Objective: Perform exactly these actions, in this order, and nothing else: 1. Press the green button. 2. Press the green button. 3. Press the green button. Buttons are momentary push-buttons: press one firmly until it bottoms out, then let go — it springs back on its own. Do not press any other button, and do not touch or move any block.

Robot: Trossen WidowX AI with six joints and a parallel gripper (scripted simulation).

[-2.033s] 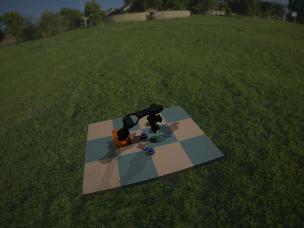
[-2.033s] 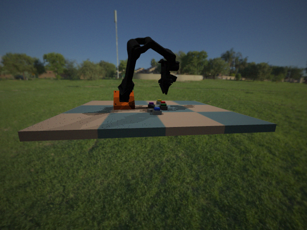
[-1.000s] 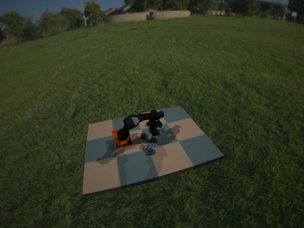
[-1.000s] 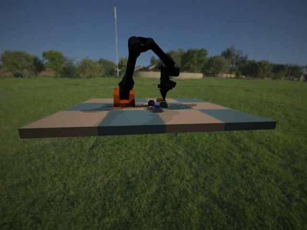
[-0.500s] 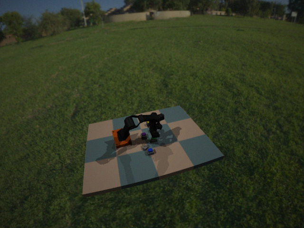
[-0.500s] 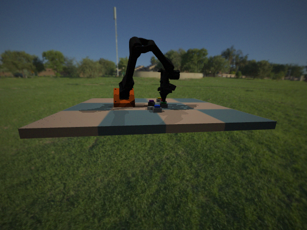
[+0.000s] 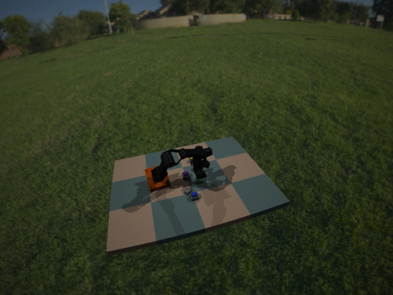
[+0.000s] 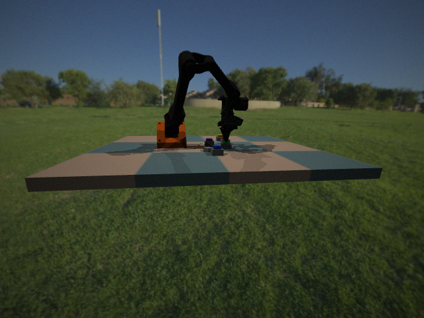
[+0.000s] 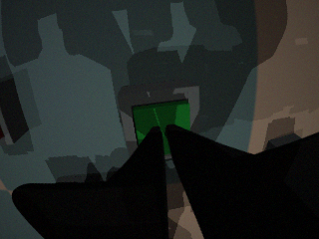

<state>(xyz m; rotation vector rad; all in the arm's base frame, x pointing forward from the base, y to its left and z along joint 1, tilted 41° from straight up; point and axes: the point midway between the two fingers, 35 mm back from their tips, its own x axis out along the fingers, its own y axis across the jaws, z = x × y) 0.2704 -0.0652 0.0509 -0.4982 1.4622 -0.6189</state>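
Now: gripper tip 40 mm short of the red button and 140 mm to the right of it. Round my gripper tip: purple button (70 mm behind, 90 mm to the left); then small grey block (110 mm behind, 70 mm to the right, 20 mm below); then green button (10 mm below).
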